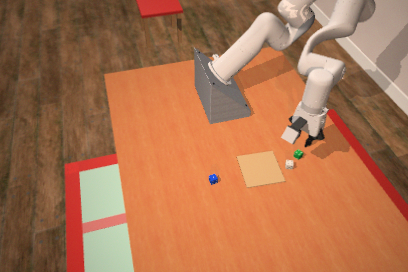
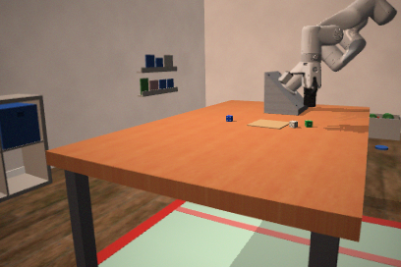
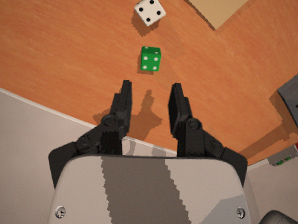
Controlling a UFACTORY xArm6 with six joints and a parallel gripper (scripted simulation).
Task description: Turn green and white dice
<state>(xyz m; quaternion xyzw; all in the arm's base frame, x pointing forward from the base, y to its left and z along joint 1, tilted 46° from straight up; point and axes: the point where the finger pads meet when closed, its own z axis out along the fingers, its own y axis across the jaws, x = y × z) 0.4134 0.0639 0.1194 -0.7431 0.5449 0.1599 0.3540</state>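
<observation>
My gripper is now 90 mm above the green die. Also, from my hand: tan mat 10 mm behind, 160 mm to the right, 100 mm below; then blue die 20 mm behind, 330 mm to the right, 90 mm below; then white die 30 mm ahead, 60 mm to the right, 90 mm below.
</observation>
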